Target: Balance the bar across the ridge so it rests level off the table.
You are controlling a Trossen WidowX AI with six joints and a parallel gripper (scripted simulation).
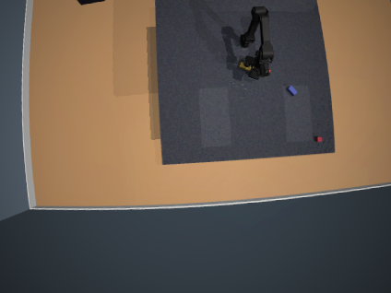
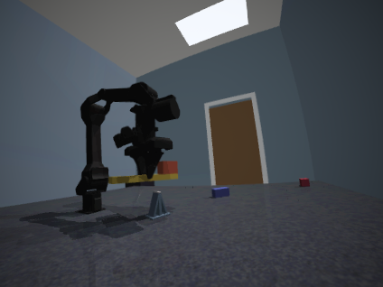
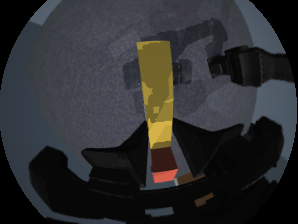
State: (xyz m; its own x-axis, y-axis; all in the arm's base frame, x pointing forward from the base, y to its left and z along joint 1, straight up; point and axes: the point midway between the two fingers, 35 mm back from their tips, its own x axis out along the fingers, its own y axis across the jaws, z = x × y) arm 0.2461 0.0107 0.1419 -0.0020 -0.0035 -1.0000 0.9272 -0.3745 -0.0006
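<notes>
Now: gripper tip 1 cm short of the grey-blue ridge, 3 cm to the right of it and 7 cm above it. From my gripper tip the other things lie so: small blue block (13 cm ahead, 30 cm to the left, 9 cm below); then small red cube (49 cm ahead, 49 cm to the left, 9 cm below).
</notes>
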